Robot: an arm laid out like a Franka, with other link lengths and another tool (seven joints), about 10 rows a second.
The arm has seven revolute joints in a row. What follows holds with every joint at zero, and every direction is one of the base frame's. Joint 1 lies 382.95 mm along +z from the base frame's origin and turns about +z. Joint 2 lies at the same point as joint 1 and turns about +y. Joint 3 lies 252.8 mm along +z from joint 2 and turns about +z. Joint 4 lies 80.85 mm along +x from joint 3 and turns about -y. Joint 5 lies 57.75 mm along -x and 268.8 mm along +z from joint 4 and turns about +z. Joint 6 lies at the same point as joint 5 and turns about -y. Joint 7 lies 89.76 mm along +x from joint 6 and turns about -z. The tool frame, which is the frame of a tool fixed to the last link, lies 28 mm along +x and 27 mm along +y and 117.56 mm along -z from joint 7; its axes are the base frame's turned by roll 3.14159, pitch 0.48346 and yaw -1.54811 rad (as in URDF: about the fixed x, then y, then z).
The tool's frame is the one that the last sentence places.
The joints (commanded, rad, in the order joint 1, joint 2, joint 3, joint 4, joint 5, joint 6, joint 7), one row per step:
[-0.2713 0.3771 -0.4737 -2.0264 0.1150 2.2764 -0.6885]
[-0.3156 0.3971 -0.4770 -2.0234 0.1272 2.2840 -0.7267]
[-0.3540 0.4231 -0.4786 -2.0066 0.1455 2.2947 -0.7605]
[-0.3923 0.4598 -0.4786 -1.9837 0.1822 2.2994 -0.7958]
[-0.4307 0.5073 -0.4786 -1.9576 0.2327 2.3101 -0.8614]
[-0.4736 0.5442 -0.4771 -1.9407 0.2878 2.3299 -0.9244]
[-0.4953 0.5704 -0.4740 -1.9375 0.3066 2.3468 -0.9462]
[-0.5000 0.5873 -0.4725 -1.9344 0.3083 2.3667 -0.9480]
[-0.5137 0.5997 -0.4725 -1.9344 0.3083 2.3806 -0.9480]
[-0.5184 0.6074 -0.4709 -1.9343 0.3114 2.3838 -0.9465]
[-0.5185 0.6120 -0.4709 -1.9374 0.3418 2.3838 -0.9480]
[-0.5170 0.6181 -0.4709 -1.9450 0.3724 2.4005 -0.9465]
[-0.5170 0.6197 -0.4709 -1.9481 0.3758 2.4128 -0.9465]
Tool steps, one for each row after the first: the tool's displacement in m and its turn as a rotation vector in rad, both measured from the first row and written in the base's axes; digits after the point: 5 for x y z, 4 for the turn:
[-0.01450 -0.01721 -0.00667 0.0069 0.0054 -0.0169]
[-0.02409 -0.03350 -0.01153 0.0064 0.0008 -0.0322]
[-0.03314 -0.04899 -0.01962 0.0173 -0.0054 -0.0568]
[-0.04295 -0.06403 -0.03099 0.0321 -0.0166 -0.0602]
[-0.05537 -0.07964 -0.03989 0.0410 -0.0401 -0.0741]
[-0.06305 -0.08619 -0.04943 0.0433 -0.0396 -0.0839]
[-0.06424 -0.08895 -0.05488 0.0320 -0.0369 -0.0849]
[-0.07006 -0.09401 -0.05950 0.0249 -0.0322 -0.0977]
[-0.07185 -0.09494 -0.06285 0.0268 -0.0291 -0.1047]
[-0.07225 -0.09461 -0.06511 0.0381 -0.0415 -0.1275]
[-0.07251 -0.09487 -0.06803 0.0378 -0.0566 -0.1522]
[-0.07280 -0.09565 -0.06860 0.0303 -0.0604 -0.1549]

